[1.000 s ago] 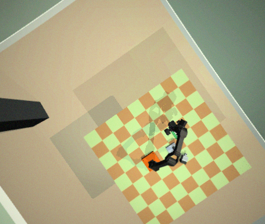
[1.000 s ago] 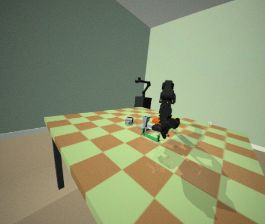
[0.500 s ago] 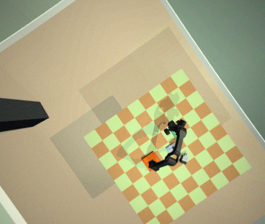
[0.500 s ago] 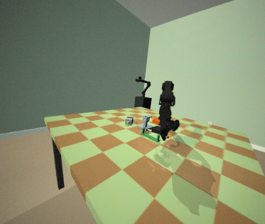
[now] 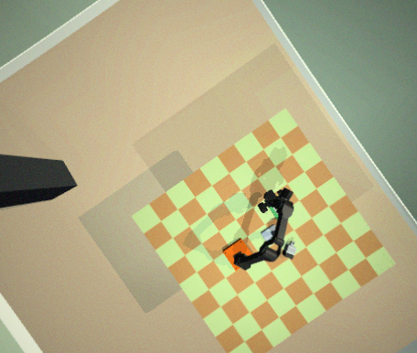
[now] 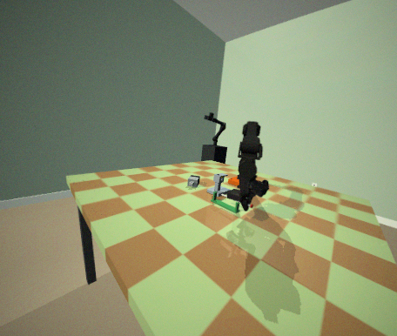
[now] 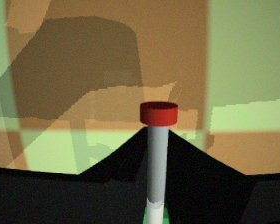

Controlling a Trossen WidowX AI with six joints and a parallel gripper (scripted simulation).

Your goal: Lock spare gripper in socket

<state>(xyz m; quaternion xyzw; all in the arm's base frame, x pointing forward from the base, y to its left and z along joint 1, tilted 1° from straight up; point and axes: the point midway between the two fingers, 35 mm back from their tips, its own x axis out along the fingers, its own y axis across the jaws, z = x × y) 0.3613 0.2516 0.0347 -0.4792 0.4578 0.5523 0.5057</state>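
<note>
The green rest is 10 mm ahead of my gripper tip and 100 mm to the right of it. Also, from my gripper tip: mount 90 mm behind, 230 mm to the right, 30 mm above; then spare gripper 30 mm behind, 380 mm to the right.
</note>
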